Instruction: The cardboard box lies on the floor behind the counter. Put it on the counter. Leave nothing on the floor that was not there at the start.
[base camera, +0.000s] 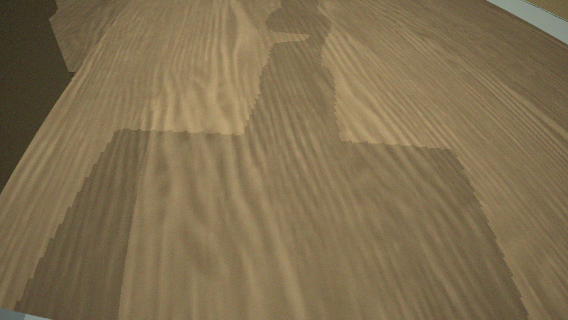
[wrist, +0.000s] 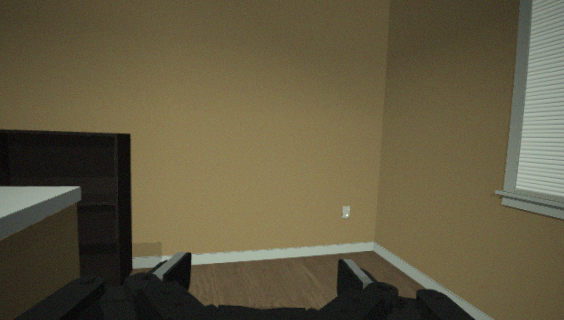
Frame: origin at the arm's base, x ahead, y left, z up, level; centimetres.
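Seen in the pictures: gripper, between the fingertips: (wrist: 264, 272).
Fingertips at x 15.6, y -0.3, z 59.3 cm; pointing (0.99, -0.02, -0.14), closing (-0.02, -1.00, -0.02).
A point is followed by its place in that frame.
The counter (wrist: 40, 201) {x 58.2, y 49.3, z 51.4 cm} stands at the left edge of the wrist view, with a white top and a tan side. A corner of its top points toward the room. My gripper (wrist: 264, 272) {x 15.6, y -0.3, z 59.3 cm} is open, with its two fingers wide apart at the bottom of the wrist view and nothing between them. It is to the right of the counter. The cardboard box does not show in either view.
A dark bookshelf (wrist: 124, 210) {x 184.6, y 99.1, z 12.5 cm} stands beyond the counter against the tan back wall (wrist: 260, 125) {x 223.3, y 6.7, z 77.3 cm}. A window (wrist: 542, 100) {x 120.1, y -134.3, z 91.5 cm} is in the right wall. Wood floor (base camera: 300, 225) {x 33.0, y -3.1, z -39.6 cm} (wrist: 280, 280) {x 189.5, y -13.2, z -39.6 cm} lies ahead. A dark surface (base camera: 25, 75) {x 53.3, y 48.0, z -30.0 cm} borders the floor on the left in the base view.
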